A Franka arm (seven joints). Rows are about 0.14 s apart.
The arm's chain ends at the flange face. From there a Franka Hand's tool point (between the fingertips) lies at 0.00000 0.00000 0.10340 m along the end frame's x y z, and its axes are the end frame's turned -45 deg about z.
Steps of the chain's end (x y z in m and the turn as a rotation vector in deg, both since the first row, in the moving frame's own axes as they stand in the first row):
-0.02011, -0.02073, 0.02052, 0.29, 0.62, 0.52
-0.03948, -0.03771, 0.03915, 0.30, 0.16, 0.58
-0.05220, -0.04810, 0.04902, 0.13, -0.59, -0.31
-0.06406, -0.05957, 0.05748, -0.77, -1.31, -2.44
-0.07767, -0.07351, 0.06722, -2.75, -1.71, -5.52
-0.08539, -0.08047, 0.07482, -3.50, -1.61, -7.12
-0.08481, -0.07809, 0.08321, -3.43, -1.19, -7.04
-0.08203, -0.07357, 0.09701, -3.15, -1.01, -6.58
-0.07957, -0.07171, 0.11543, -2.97, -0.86, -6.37
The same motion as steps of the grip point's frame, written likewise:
0.00160, -0.02845, 0.02051, -0.23, 0.64, 0.52
-0.00066, -0.05476, 0.03915, 0.10, 0.33, 0.58
-0.00349, -0.07184, 0.04901, 0.51, -0.33, -0.31
-0.00584, -0.08805, 0.05744, 0.38, -1.47, -2.44
-0.00856, -0.10530, 0.06706, -0.74, -3.15, -5.52
-0.00983, -0.11447, 0.07459, -1.34, -3.61, -7.12
-0.01045, -0.11198, 0.08300, -1.58, -3.27, -7.04
-0.01112, -0.10700, 0.09684, -1.51, -2.94, -6.58
-0.01028, -0.10401, 0.11528, -1.49, -2.71, -6.37

